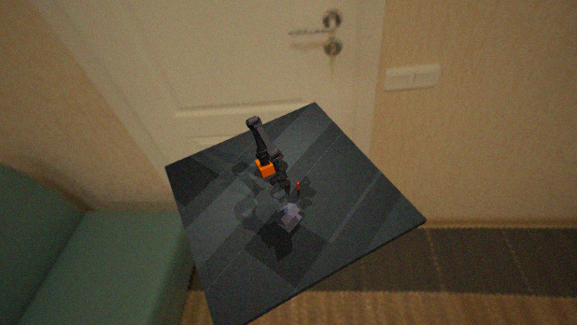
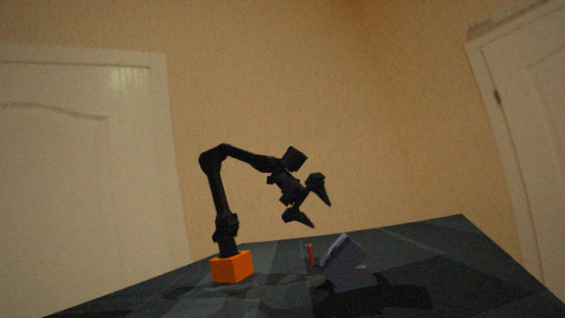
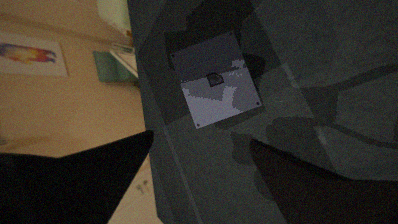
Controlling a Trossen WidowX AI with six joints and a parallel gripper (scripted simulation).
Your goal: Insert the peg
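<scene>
My gripper tip is now 130 mm past the red peg, 100 mm to the right of it and 120 mm above it. From my gripper tip the other things lie so: grey sloped panel 60 mm ahead, 50 mm to the right, 110 mm below.
</scene>
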